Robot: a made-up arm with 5 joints.
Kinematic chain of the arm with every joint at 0, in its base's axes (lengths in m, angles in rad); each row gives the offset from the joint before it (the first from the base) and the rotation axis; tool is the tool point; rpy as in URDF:
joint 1: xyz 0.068 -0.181 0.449 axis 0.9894 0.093 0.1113
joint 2: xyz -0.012 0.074 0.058 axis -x
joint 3: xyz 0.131 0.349 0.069 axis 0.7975 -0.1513 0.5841
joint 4: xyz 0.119 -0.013 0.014 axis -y
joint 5: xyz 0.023 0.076 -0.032 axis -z
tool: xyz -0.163 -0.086 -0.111 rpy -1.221 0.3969 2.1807
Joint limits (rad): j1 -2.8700..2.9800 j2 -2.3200..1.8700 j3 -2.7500..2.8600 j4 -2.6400..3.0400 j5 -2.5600..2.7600
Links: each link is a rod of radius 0.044 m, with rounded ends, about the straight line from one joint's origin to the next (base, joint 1, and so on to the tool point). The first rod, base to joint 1, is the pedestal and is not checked.
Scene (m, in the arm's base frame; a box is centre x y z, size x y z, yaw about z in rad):
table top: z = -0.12
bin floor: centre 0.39 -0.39 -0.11 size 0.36 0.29 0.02 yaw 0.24
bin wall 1: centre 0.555 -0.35 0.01 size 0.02 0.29 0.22 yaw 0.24
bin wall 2: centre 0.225 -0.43 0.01 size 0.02 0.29 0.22 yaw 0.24
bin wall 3: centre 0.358 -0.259 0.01 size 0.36 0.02 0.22 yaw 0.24
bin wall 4: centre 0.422 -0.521 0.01 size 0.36 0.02 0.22 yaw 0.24
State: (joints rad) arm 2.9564 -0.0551 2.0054 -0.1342 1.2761
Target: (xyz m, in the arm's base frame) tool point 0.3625 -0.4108 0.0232
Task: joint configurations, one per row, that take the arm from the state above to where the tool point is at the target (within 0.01 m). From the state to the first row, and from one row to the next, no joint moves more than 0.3 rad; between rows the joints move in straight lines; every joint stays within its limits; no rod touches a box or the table.
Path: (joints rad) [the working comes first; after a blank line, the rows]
Joints at the target: 2.9800 -0.2792 2.6702 2.2896 0.9260
Straight joint move there: touches bin wall 2, bin wall 4.

1: 2.9407 0.0076 2.1230 0.1204 1.3403
2: 2.9251 0.0704 2.2405 0.3751 1.4045
3: 2.9094 0.1331 2.3581 0.6297 1.4687
4: 2.8937 0.1958 2.4756 0.8843 1.5330
5: 2.8780 0.2585 2.5932 1.1389 1.5972
6: 2.8624 0.3213 2.7107 1.3936 1.6614
7: 2.8079 0.2389 2.7406 1.6656 1.6346
8: 2.7534 0.1566 2.7704 1.9376 1.6079
9: 2.6990 0.0743 2.8003 2.2096 1.5811
10: 2.6445 -0.0081 2.8301 2.4816 1.5544
11: 2.5900 -0.0904 2.8600 2.7536 1.5276
12: 2.7200 -0.1533 2.7967 2.5989 1.3271
13: 2.8500 -0.2163 2.7335 2.4442 1.1265
14: 2.9800 -0.2792 2.6702 2.2896 0.9260

